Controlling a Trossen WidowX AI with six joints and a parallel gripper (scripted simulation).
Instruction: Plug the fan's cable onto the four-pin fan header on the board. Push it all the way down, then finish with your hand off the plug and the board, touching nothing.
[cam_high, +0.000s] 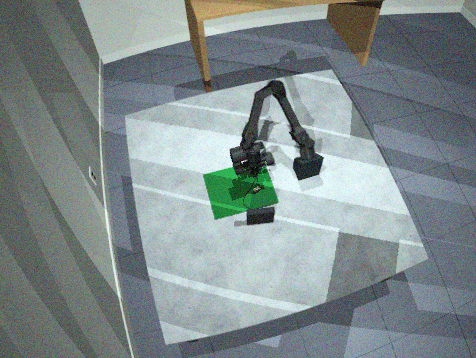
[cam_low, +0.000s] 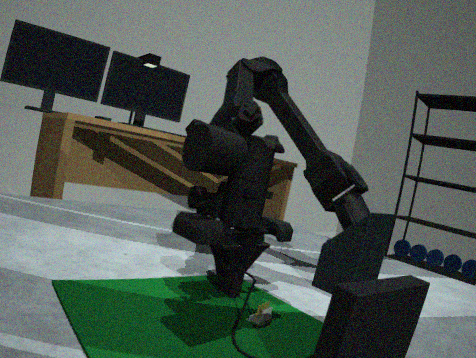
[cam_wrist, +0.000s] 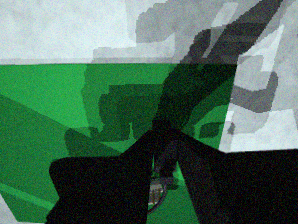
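Now: the fan header 9 cm to the left of my gripper tip and 2 cm below it. The rest, counted from my gripper tip: dark fan plug 1 cm to the left, 1 cm above; then black fan 24 cm to the left, 4 cm above, 2 cm ahead; then green board 8 cm ahead, 6 cm to the left, 3 cm below.
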